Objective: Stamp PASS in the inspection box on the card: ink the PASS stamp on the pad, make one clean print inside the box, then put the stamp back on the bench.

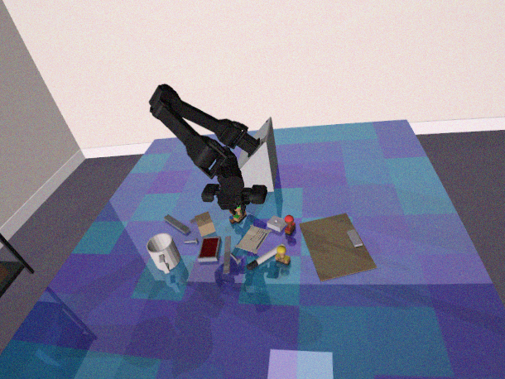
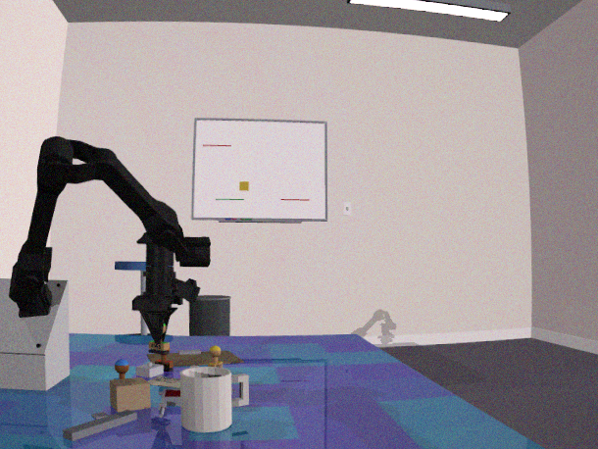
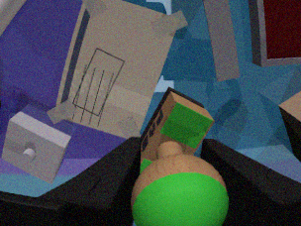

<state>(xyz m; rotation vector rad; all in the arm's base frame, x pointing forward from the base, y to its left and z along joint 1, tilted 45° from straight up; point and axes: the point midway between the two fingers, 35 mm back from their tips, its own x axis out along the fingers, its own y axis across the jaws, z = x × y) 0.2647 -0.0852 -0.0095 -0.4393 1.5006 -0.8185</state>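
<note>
Now: the blue-knobbed stamp 70 mm below my gripper tip, 70 mm behind it and 30 mm to the right of it. Also, from my gripper tip: green-knobbed stamp right at my gripper tip; then grey ruler 90 mm below, 70 mm ahead, 50 mm to the right; then card 90 mm below, 30 mm to the left, 20 mm ahead.
</note>
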